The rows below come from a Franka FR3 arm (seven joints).
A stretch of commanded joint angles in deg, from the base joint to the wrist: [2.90 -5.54 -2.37 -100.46 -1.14 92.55 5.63]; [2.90 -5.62 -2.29 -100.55 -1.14 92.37 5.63]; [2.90 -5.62 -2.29 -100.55 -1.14 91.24 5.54]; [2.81 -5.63 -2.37 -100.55 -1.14 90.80 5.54]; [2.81 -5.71 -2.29 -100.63 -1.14 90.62 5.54]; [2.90 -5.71 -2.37 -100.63 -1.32 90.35 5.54]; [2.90 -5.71 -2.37 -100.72 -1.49 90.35 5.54]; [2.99 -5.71 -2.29 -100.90 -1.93 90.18 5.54]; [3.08 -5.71 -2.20 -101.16 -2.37 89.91 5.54]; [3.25 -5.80 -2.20 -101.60 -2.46 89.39 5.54]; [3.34 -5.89 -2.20 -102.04 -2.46 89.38 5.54]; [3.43 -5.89 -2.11 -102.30 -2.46 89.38 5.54]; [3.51 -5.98 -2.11 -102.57 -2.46 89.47 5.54]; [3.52 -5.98 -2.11 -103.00 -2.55 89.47 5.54]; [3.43 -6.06 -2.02 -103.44 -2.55 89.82 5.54]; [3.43 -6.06 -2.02 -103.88 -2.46 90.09 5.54]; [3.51 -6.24 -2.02 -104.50 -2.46 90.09 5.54]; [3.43 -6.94 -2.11 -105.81 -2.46 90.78 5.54]
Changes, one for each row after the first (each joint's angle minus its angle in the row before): [0.00 -0.08 0.08 -0.09 0.00 -0.18 0.00]; [0.00 0.00 0.00 0.00 0.00 -1.13 -0.09]; [-0.09 -0.01 -0.08 0.00 0.00 -0.44 0.00]; [0.00 -0.08 0.08 -0.08 0.00 -0.18 0.00]; [0.09 0.00 -0.08 0.00 -0.18 -0.27 0.00]; [0.00 0.00 0.00 -0.09 -0.17 0.00 0.00]; [0.09 0.00 0.08 -0.18 -0.44 -0.17 0.00]; [0.09 0.00 0.09 -0.26 -0.44 -0.27 0.00]; [0.17 -0.09 0.00 -0.44 -0.09 -0.52 0.00]; [0.09 -0.09 0.00 -0.44 0.00 -0.01 0.00]; [0.09 0.00 0.09 -0.26 0.00 0.00 0.00]; [0.08 -0.09 0.00 -0.27 0.00 0.09 0.00]; [0.01 0.00 0.00 -0.43 -0.09 0.00 0.00]; [-0.09 -0.08 0.09 -0.44 0.00 0.35 0.00]; [0.00 0.00 0.00 -0.44 0.09 0.27 0.00]; [0.08 -0.18 0.00 -0.62 0.00 0.00 0.00]; [-0.08 -0.70 -0.09 -1.31 0.00 0.69 0.00]
